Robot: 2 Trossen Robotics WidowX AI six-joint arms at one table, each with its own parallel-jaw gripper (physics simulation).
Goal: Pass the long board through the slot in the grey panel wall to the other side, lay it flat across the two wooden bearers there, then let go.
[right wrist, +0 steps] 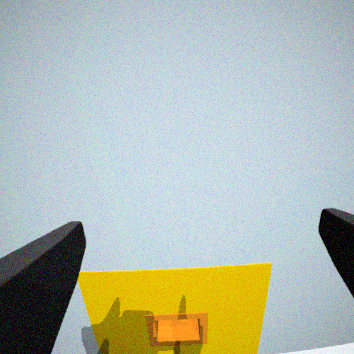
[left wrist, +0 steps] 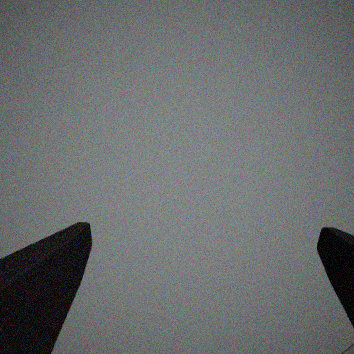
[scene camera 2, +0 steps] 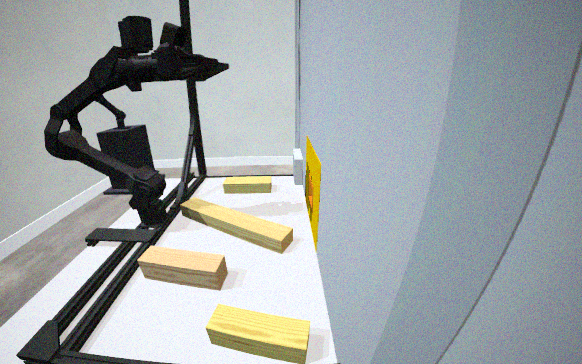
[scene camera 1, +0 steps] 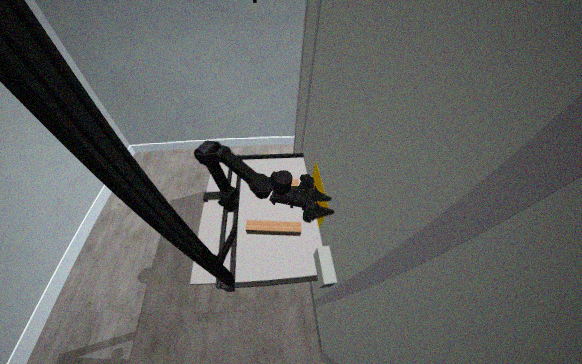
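Where they show: left gripper, fingertip midpoint: (left wrist: 206,236) (scene camera 1: 332,205); right gripper, fingertip midpoint: (right wrist: 203,226) (scene camera 2: 223,64); left arm's base at its link origin: (scene camera 1: 230,206); right arm's base at its link origin: (scene camera 2: 154,221).
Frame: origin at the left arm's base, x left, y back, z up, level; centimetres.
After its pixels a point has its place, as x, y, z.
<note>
The long board (scene camera 2: 237,225) @(4.7, -66.6, 1.9) lies flat and slantwise on the white table (scene camera 2: 272,285) @(19.9, -57.8, -1.9) in scene camera 2. The grey panel wall (scene camera 1: 450,100) @(-33.1, -43.3, 73.0) (scene camera 2: 375,125) @(34.1, -48.2, 30.1) (left wrist: 200,100) @(-16.3, -43.3, 30.7) (right wrist: 175,125) @(-0.7, -48.2, 37.8) stands at the table's edge. Its orange-edged slot (right wrist: 177,331) @(-2.0, -46.8, 4.4) sits in a yellow area (right wrist: 235,300) @(6.6, -48.3, 12.6) (scene camera 2: 313,220) @(3.4, -48.1, 2.0). Two wooden bearers lie on the table in scene camera 1: one bearer (scene camera 1: 273,227) @(-14.2, -21.1, 2.8) in full view, the other bearer (scene camera 1: 295,183) @(10.8, -34.4, 2.8) mostly hidden by the arm. My left gripper (scene camera 1: 331,205) @(-18.9, -42.2, 26.6) (left wrist: 206,236) @(-18.9, -42.2, 26.6) is open and empty, pointing at the wall. My right gripper (scene camera 2: 226,67) @(0.1, -67.3, 37.9) (right wrist: 203,226) @(0.1, -67.3, 37.9) is open and empty, high above the board.
In scene camera 2, a small yellowish block (scene camera 2: 247,184) @(-20.6, -67.7, 1.5) lies behind the board, and a pinkish block (scene camera 2: 182,267) @(20.3, -74.3, 3.0) and a yellow block (scene camera 2: 257,332) @(32.4, -59.3, 2.5) lie in front. A pale box (scene camera 1: 326,266) @(-35.1, -40.4, 8.1) (scene camera 2: 298,167) @(-27.0, -49.8, 5.0) is on the wall. Black frame posts (scene camera 2: 192,110) @(-33.4, -88.4, 26.0) stand by the arm.
</note>
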